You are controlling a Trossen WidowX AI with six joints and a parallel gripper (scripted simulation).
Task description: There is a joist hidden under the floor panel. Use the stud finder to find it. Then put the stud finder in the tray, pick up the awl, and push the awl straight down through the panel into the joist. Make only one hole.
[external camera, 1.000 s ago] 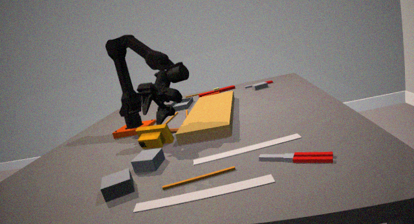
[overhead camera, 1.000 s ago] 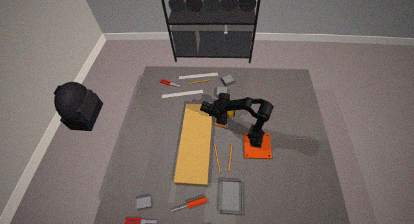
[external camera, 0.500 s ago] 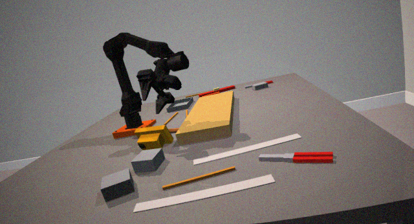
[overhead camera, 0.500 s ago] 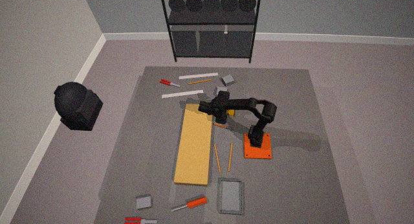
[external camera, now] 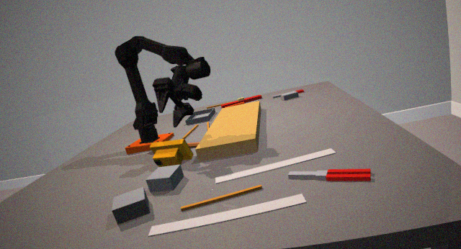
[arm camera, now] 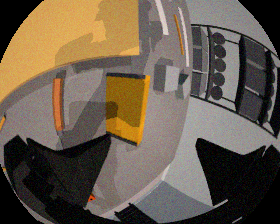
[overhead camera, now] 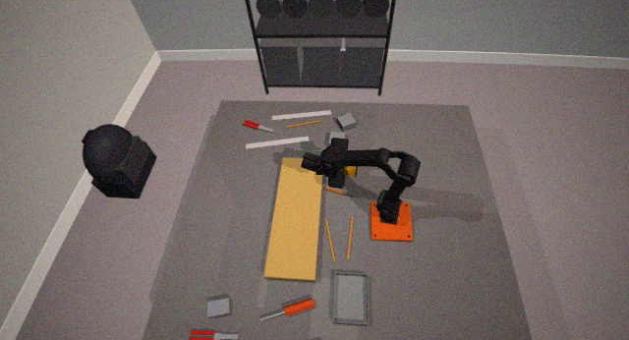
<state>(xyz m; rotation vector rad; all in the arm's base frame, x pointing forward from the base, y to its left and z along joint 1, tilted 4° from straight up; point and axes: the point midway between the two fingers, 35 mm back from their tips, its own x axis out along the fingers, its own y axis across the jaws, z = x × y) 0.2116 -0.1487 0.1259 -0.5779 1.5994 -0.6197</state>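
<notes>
My gripper tip is now 11 cm above the stud finder, 6 cm to the left of it and 2 cm past it. Round my gripper tip: indicator window: 11 cm below, 7 cm to the right, 4 cm behind; then grey tray: 49 cm to the left, 12 cm below, 11 cm behind; then awl: 12 cm below, 9 cm to the left, 1 cm behind.
</notes>
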